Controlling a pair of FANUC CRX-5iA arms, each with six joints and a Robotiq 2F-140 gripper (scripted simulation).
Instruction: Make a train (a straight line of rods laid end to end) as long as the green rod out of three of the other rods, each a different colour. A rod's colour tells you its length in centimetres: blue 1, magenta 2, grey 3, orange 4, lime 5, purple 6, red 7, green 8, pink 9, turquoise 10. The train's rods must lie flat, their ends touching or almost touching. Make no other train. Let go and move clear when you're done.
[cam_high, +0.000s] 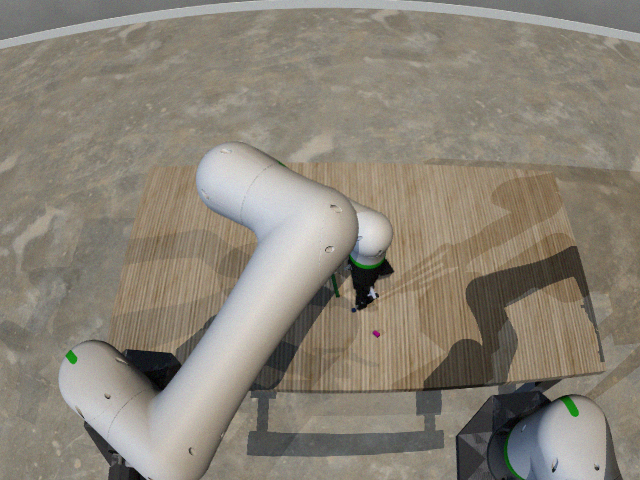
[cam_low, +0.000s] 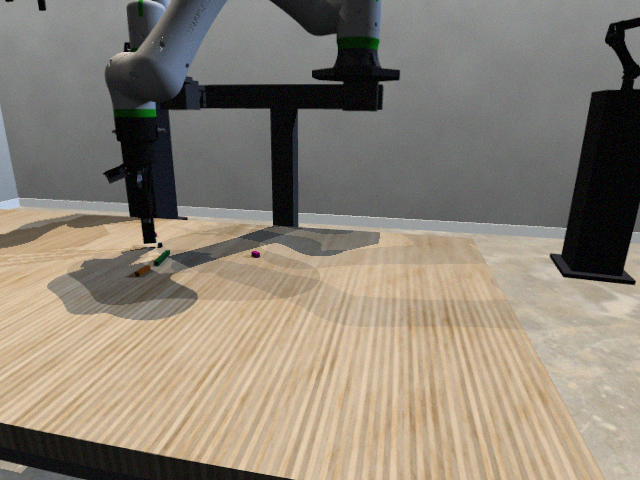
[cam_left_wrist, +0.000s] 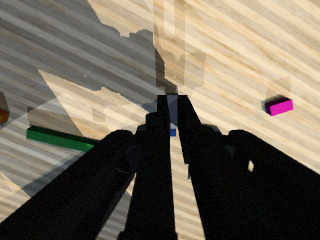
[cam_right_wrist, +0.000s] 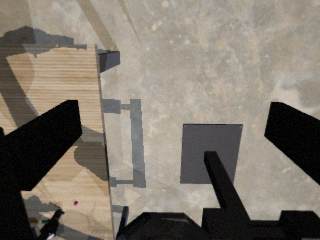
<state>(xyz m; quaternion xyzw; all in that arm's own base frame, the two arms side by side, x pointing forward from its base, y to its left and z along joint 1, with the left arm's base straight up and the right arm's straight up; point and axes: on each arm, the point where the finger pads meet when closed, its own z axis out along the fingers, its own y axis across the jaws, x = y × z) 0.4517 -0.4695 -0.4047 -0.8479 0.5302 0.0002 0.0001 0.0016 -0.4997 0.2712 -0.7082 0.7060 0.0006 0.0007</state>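
My left hand is 40 mm above the blue rod, 20 mm to the right of it and 10 mm past it. Also, from my left hand: grey rod (30 mm below); then green rod (90 mm to the left, 60 mm ahead, 40 mm below); then orange rod (150 mm ahead, 100 mm to the left, 40 mm below).
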